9 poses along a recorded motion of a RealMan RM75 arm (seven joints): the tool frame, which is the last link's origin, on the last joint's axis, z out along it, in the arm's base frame.
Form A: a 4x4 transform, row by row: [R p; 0 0 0 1], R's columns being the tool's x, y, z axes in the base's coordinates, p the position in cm. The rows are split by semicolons.
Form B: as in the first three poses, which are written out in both.
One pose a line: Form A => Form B
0.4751, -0.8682, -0.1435, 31.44; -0.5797, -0.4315, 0.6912, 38.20; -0.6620, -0.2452, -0.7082, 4.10; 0, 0, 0, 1 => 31.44, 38.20, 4.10; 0.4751, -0.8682, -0.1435; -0.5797, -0.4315, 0.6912; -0.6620, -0.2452, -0.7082
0.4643, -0.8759, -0.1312, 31.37; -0.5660, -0.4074, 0.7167, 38.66; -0.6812, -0.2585, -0.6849, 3.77; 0, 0, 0, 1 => 31.37, 38.66, 3.77; 0.4643, -0.8759, -0.1312; -0.5660, -0.4074, 0.7167; -0.6812, -0.2585, -0.6849
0.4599, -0.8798, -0.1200, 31.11; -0.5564, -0.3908, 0.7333, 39.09; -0.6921, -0.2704, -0.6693, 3.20; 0, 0, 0, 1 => 31.11, 39.09, 3.20; 0.4599, -0.8798, -0.1200; -0.5564, -0.3908, 0.7333; -0.6921, -0.2704, -0.6693
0.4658, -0.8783, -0.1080, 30.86; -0.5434, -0.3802, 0.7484, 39.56; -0.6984, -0.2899, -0.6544, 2.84; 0, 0, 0, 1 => 30.86, 39.56, 2.84; 0.4658, -0.8783, -0.1080; -0.5434, -0.3802, 0.7484; -0.6984, -0.2899, -0.6544
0.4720, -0.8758, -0.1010, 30.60; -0.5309, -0.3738, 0.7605, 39.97; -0.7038, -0.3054, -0.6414, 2.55; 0, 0, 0, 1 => 30.60, 39.97, 2.55; 0.4720, -0.8758, -0.1010; -0.5309, -0.3738, 0.7605; -0.7038, -0.3054, -0.6414
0.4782, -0.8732, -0.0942, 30.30; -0.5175, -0.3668, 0.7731, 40.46; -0.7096, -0.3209, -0.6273, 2.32; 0, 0, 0, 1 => 30.30, 40.46, 2.32; 0.4782, -0.8732, -0.0942; -0.5175, -0.3668, 0.7731; -0.7096, -0.3209, -0.6273
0.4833, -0.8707, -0.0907, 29.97; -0.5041, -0.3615, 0.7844, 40.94; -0.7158, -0.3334, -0.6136, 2.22; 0, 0, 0, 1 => 29.97, 40.94, 2.22; 0.4833, -0.8707, -0.0907; -0.5041, -0.3615, 0.7844; -0.7158, -0.3334, -0.6136
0.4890, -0.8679, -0.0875, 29.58; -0.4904, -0.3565, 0.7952, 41.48; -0.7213, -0.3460, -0.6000, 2.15; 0, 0, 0, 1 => 29.58, 41.48, 2.15; 0.4890, -0.8679, -0.0875; -0.4904, -0.3565, 0.7952; -0.7213, -0.3460, -0.6000
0.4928, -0.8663, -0.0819, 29.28; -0.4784, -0.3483, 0.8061, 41.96; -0.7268, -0.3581, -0.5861, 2.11; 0, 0, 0, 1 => 29.28, 41.96, 2.11; 0.4928, -0.8663, -0.0819; -0.4784, -0.3483, 0.8061; -0.7268, -0.3581, -0.5861
